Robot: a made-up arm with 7 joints. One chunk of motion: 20 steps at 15 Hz.
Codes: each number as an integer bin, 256 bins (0 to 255) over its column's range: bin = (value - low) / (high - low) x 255, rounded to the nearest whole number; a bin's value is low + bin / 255 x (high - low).
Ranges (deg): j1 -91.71..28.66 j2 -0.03..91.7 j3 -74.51..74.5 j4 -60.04..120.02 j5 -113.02..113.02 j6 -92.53..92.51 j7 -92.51..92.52
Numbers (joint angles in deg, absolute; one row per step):
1: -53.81 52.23 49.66 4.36 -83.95 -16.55 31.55
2: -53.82 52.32 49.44 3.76 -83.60 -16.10 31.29
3: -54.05 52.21 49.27 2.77 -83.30 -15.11 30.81
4: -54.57 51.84 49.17 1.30 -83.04 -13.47 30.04
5: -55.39 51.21 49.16 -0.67 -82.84 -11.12 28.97
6: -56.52 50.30 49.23 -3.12 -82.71 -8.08 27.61
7: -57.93 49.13 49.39 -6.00 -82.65 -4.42 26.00
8: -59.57 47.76 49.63 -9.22 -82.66 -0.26 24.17
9: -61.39 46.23 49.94 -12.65 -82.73 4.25 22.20
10: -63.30 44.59 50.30 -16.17 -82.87 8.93 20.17
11: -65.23 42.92 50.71 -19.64 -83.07 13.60 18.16
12: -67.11 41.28 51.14 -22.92 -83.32 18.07 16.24
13: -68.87 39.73 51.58 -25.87 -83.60 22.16 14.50
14: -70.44 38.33 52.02 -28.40 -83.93 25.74 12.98
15: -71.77 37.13 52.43 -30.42 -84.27 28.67 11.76
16: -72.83 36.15 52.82 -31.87 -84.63 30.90 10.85
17: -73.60 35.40 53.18 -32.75 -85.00 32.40 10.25
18: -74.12 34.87 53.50 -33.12 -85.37 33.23 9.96
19: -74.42 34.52 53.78 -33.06 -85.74 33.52 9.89
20: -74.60 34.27 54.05 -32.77 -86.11 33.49 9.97
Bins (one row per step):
1: 80 145 212 91 33 105 171
2: 80 146 212 90 33 105 171
3: 80 145 212 89 34 107 170
4: 79 144 212 87 34 109 169
5: 77 142 212 84 34 112 167
6: 75 140 212 81 34 116 166
7: 72 137 212 77 34 121 163
8: 68 133 212 72 34 127 161
9: 64 129 213 67 34 133 158
10: 60 124 214 62 34 140 155
11: 56 119 214 57 34 146 153
12: 52 115 215 53 34 152 150
13: 48 111 216 48 33 158 147
14: 45 107 217 45 33 163 145
15: 42 103 217 42 32 167 144
16: 40 101 218 40 32 170 142
17: 38 98 219 39 32 172 142
18: 37 97 219 38 31 173 141
19: 37 96 220 38 31 174 141
20: 36 95 220 39 30 174 141

